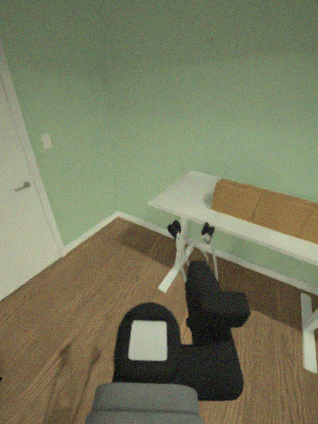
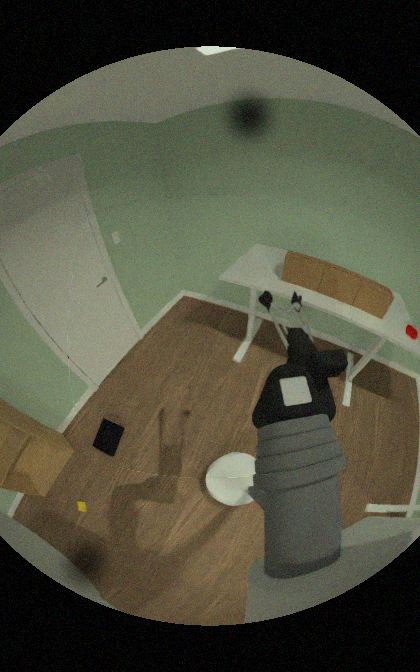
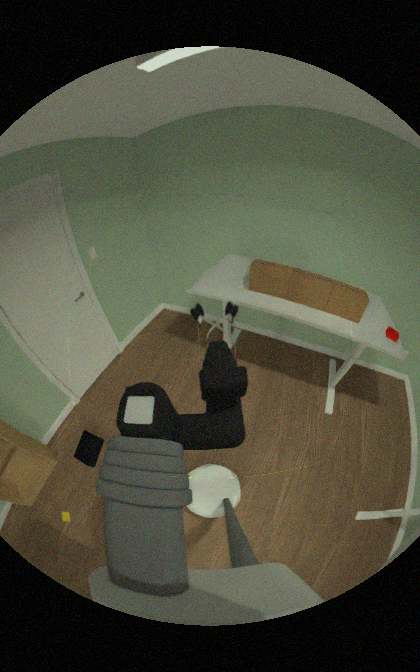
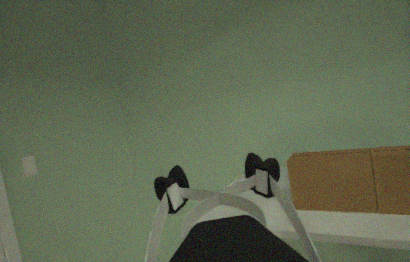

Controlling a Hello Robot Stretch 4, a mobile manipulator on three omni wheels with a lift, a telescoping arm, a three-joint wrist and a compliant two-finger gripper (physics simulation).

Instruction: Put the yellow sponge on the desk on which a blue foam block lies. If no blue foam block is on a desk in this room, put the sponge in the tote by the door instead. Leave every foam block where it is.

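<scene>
The yellow sponge (image 2: 81, 506) (image 3: 66, 516) lies on the floor at the lower left, near the wooden shelf unit. The black tote (image 2: 108, 437) (image 3: 89, 448) stands on the floor on the door side. A white desk (image 1: 175, 196) (image 2: 245, 270) (image 3: 215, 281) (image 4: 350, 225) stands along the green wall. A red foam block (image 2: 411, 331) (image 3: 392, 334) lies at its right end. No blue foam block shows on the visible part of this desk. My gripper (image 1: 191, 230) (image 2: 281, 300) (image 3: 214, 311) (image 4: 216, 173) is open and empty, raised in front of the desk's left part.
A long brown box row (image 1: 260, 207) (image 2: 335, 284) (image 3: 307, 291) (image 4: 332, 181) stands on the desk's back part. A white door (image 1: 20, 225) (image 2: 55, 280) (image 3: 45, 290) is at the left. A wooden shelf unit (image 2: 47, 462) (image 3: 31, 475) stands at the far left. A white desk foot (image 2: 387, 508) (image 3: 377, 515) shows at the lower right.
</scene>
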